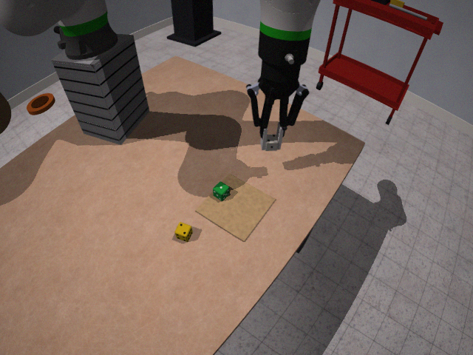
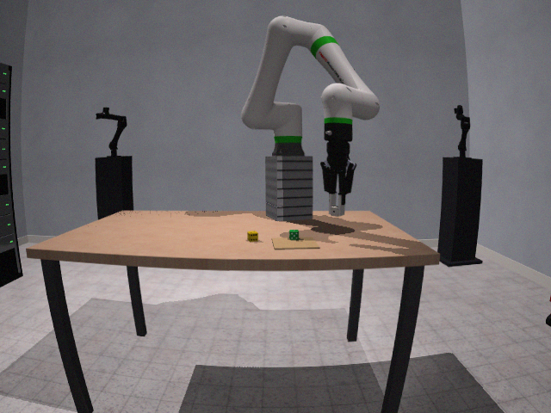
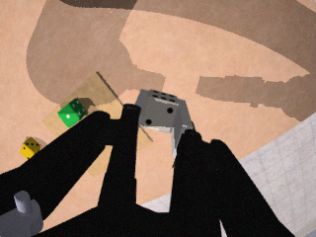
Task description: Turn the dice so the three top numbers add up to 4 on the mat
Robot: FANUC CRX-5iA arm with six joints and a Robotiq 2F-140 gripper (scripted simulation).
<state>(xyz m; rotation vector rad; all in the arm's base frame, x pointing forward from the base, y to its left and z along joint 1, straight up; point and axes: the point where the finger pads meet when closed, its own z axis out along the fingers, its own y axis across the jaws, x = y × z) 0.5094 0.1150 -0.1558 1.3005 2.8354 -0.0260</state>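
The green die lies 5 cm behind my hand, 13 cm to the right of it and 11 cm below it. From my hand the other things lie so: white die: 2 cm below; yellow die: 5 cm behind, 27 cm to the right, 11 cm below; tan mat: 14 cm to the right, 12 cm below.
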